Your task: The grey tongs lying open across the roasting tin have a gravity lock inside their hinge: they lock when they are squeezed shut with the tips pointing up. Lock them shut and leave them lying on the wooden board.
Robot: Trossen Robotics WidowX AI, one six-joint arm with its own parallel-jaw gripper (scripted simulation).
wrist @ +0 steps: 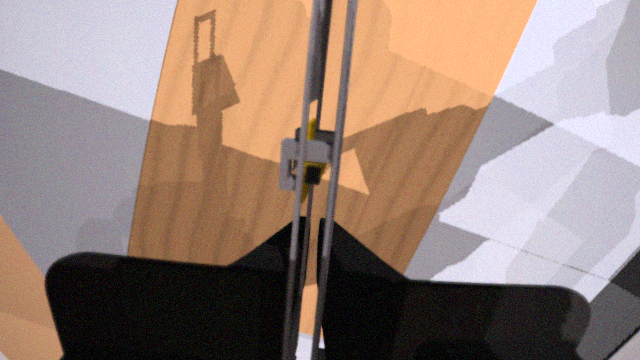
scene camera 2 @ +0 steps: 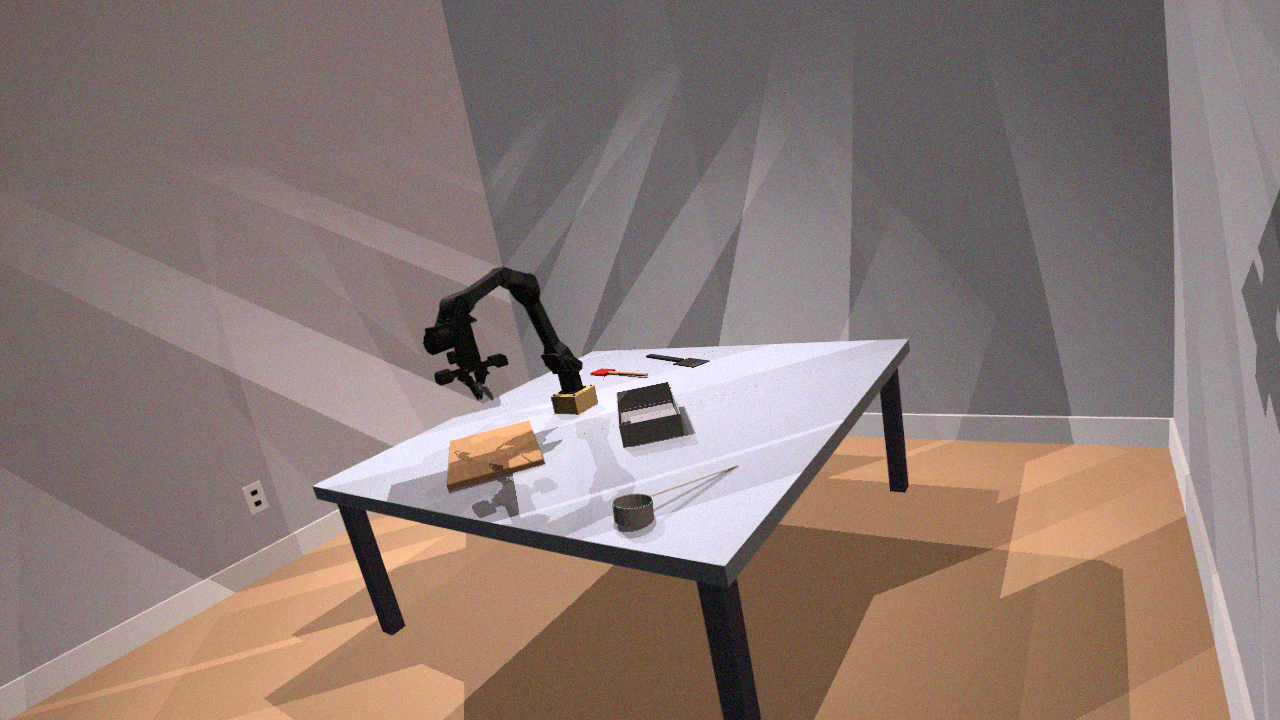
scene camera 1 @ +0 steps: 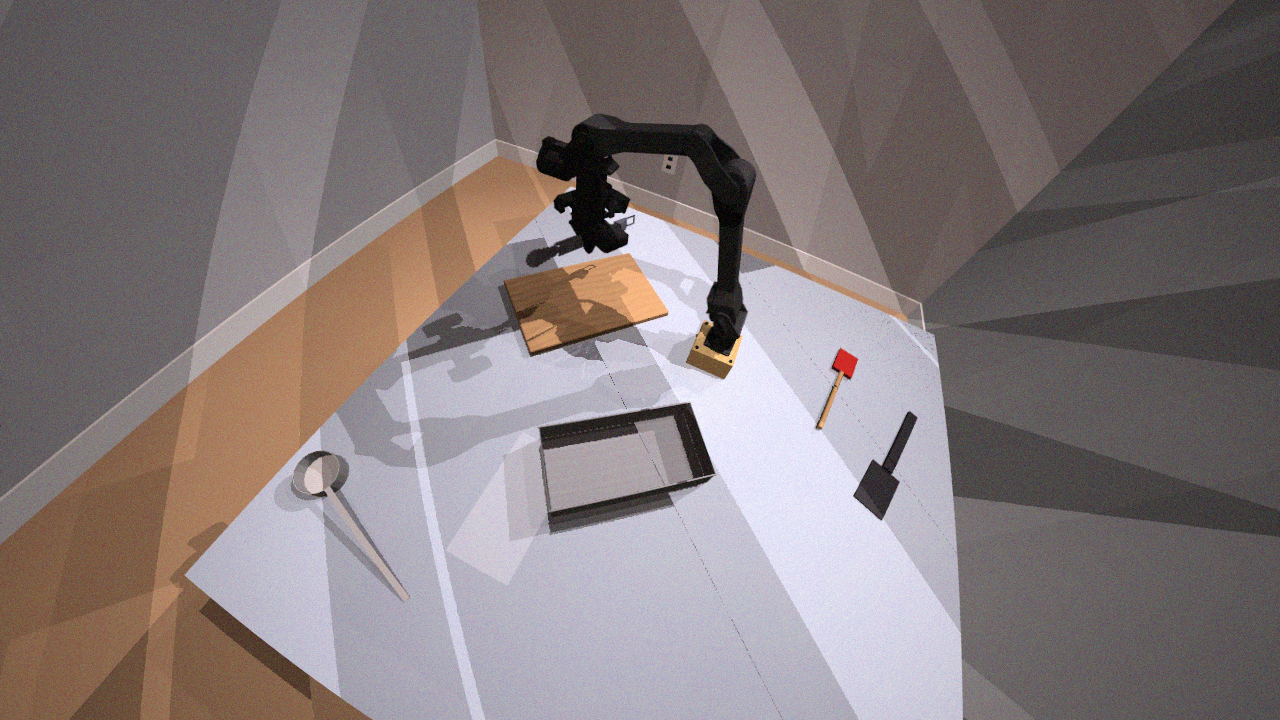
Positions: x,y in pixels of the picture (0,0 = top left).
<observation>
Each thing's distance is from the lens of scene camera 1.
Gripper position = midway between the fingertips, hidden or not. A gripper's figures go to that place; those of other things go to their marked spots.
my gripper [scene camera 1: 588,252]: 0.83 m
red spatula [scene camera 1: 844,364]: 1.06 m
wooden board [scene camera 1: 561,306]: 0.90 m
roasting tin [scene camera 1: 591,463]: 0.72 m
The marked spots on the roasting tin and the red spatula are 0.70 m apart.
</observation>
